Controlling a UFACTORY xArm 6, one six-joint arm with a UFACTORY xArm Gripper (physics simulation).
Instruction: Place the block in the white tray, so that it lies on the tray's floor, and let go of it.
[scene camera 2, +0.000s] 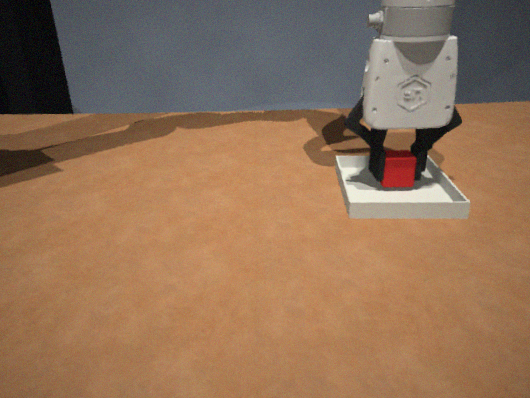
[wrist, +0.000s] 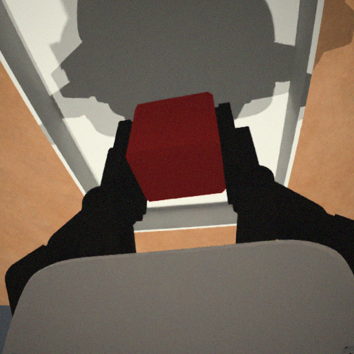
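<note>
The red block is between the two black fingers of my gripper, which is shut on it. The white tray lies on the table, and the block is inside the outline of its walls, low over or at its floor. Whether the block's underside touches the floor I cannot tell. In the wrist view the block is nearer to the tray's lower wall, and a dark shadow falls on the tray floor above it.
The tray's low walls stand around the block and the fingertips on all sides. The brown table top surrounds the tray. Shadows of the arm fall across the table behind and to the left. A dark upright shape stands at the far left.
</note>
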